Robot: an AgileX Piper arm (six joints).
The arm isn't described. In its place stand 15 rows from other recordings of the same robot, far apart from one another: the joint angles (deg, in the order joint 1, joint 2, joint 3, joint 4, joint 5, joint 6), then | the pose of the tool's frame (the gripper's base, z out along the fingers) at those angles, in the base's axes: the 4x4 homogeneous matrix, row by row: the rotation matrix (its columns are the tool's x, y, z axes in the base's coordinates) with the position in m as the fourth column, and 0 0 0 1 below.
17.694, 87.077, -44.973, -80.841, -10.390, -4.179 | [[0.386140 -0.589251 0.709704 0.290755], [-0.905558 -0.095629 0.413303 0.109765], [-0.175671 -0.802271 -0.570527 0.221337], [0 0 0 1]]
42.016, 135.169, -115.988, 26.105, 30.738, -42.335 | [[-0.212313 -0.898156 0.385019 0.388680], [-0.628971 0.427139 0.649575 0.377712], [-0.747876 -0.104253 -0.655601 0.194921], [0 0 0 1]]
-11.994, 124.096, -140.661, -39.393, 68.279, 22.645 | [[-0.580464 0.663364 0.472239 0.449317], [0.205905 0.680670 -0.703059 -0.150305], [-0.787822 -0.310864 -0.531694 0.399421], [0 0 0 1]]
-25.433, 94.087, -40.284, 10.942, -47.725, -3.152 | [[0.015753 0.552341 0.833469 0.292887], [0.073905 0.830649 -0.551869 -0.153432], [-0.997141 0.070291 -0.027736 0.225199], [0 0 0 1]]
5.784, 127.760, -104.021, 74.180, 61.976, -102.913 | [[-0.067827 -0.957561 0.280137 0.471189], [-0.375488 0.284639 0.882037 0.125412], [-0.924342 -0.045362 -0.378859 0.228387], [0 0 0 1]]
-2.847, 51.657, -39.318, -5.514, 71.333, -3.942 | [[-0.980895 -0.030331 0.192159 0.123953], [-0.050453 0.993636 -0.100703 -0.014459], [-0.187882 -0.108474 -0.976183 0.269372], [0 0 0 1]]
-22.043, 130.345, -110.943, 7.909, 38.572, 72.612 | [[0.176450 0.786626 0.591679 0.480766], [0.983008 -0.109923 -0.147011 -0.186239], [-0.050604 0.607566 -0.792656 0.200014], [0 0 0 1]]
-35.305, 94.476, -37.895, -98.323, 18.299, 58.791 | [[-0.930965 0.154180 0.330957 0.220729], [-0.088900 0.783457 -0.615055 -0.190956], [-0.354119 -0.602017 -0.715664 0.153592], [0 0 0 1]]
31.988, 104.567, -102.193, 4.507, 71.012, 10.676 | [[-0.886639 -0.373361 0.272895 0.328376], [-0.306408 0.916255 0.258052 0.213069], [-0.346388 0.145182 -0.926789 0.335707], [0 0 0 1]]
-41.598, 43.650, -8.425, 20.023, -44.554, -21.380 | [[0.063845 0.833301 0.549121 0.087390], [-0.210886 0.549083 -0.808724 -0.106815], [-0.975423 -0.064169 0.210788 0.257806], [0 0 0 1]]
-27.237, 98.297, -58.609, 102.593, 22.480, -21.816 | [[0.071844 0.453254 0.888481 0.345499], [0.995751 -0.084042 -0.037645 -0.139652], [0.057608 0.887411 -0.457366 0.230613], [0 0 0 1]]
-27.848, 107.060, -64.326, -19.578, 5.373, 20.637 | [[-0.590973 0.499094 0.633763 0.350799], [0.334679 0.866521 -0.370311 -0.188561], [-0.733989 -0.006737 -0.679128 0.183761], [0 0 0 1]]
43.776, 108.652, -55.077, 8.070, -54.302, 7.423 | [[-0.060368 -0.606263 0.792970 0.295480], [0.231810 0.764185 0.601902 0.268749], [-0.970886 0.220154 0.094406 0.213326], [0 0 0 1]]
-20.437, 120.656, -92.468, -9.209, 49.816, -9.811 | [[-0.964217 0.123120 0.234792 0.411516], [0.071210 0.973355 -0.217967 -0.165217], [-0.255372 -0.193448 -0.947292 0.181502], [0 0 0 1]]
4.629, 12.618, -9.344, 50.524, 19.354, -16.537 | [[-0.334446 -0.176947 0.925654 0.067121], [0.491802 0.805094 0.331593 0.028789], [-0.803913 0.566138 -0.182238 0.235302], [0 0 0 1]]
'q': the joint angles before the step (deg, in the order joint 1, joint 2, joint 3, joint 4, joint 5, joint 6). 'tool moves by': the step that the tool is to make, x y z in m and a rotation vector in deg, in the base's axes. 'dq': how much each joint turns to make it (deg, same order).
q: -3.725, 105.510, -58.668, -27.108, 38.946, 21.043
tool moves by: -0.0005, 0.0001, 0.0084, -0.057, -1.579, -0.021
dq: 0.001, -1.433, -0.014, -0.011, -0.124, 0.077
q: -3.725, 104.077, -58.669, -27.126, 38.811, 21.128
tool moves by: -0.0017, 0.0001, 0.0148, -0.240, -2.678, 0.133
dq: 0.006, -2.565, 0.035, -0.157, -0.166, 0.034
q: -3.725, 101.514, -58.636, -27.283, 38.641, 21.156
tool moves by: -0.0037, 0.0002, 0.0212, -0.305, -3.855, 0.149
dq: -0.007, -3.714, 0.060, -0.152, -0.232, 0.022
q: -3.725, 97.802, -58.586, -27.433, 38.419, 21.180
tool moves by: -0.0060, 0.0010, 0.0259, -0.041, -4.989, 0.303
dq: 0.006, -4.588, 0.043, 0.283, -0.571, -0.254
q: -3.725, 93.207, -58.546, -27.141, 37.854, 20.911
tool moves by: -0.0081, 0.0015, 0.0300, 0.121, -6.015, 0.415
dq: -0.004, -5.140, -0.282, 0.634, -0.784, -0.463
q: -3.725, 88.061, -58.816, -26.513, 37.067, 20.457
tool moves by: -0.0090, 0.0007, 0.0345, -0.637, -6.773, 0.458
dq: -0.010, -5.131, -1.259, -0.157, -0.530, -0.241
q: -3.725, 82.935, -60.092, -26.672, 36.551, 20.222
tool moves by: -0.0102, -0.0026, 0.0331, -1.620, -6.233, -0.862
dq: -0.248, -4.303, -1.860, -2.172, 0.272, 1.460
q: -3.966, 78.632, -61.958, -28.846, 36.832, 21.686
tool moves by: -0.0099, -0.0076, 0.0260, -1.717, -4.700, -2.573
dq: -1.044, -2.932, -1.923, -3.013, 0.902, 2.429
